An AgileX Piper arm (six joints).
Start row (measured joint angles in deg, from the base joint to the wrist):
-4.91 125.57 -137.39 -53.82 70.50 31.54
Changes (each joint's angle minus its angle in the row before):
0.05 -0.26 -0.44 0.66 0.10 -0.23
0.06 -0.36 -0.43 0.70 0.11 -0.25
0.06 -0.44 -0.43 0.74 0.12 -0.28
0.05 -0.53 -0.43 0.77 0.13 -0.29
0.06 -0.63 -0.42 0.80 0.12 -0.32
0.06 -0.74 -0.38 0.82 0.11 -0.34
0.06 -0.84 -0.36 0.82 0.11 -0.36
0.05 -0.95 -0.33 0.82 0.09 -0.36
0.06 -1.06 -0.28 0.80 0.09 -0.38
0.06 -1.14 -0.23 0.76 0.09 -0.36
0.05 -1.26 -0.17 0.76 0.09 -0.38
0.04 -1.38 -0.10 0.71 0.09 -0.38
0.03 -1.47 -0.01 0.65 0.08 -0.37
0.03 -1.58 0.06 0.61 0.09 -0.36
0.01 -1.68 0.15 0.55 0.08 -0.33
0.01 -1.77 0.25 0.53 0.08 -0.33
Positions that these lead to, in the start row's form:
-4.86 125.31 -137.83 -53.16 70.60 31.31
-4.80 124.95 -138.26 -52.46 70.71 31.06
-4.74 124.51 -138.69 -51.72 70.83 30.78
-4.69 123.98 -139.12 -50.95 70.96 30.49
-4.63 123.35 -139.54 -50.15 71.08 30.17
-4.57 122.61 -139.92 -49.33 71.19 29.83
-4.51 121.77 -140.28 -48.51 71.30 29.47
-4.46 120.82 -140.61 -47.69 71.39 29.11
-4.40 119.76 -140.89 -46.89 71.48 28.73
-4.34 118.62 -141.12 -46.13 71.57 28.37
-4.29 117.36 -141.29 -45.37 71.66 27.99
-4.25 115.98 -141.39 -44.66 71.75 27.61
-4.22 114.51 -141.40 -44.01 71.83 27.24
-4.19 112.93 -141.34 -43.40 71.92 26.88
-4.18 111.25 -141.19 -42.85 72.00 26.55
-4.17 109.48 -140.94 -42.32 72.08 26.22

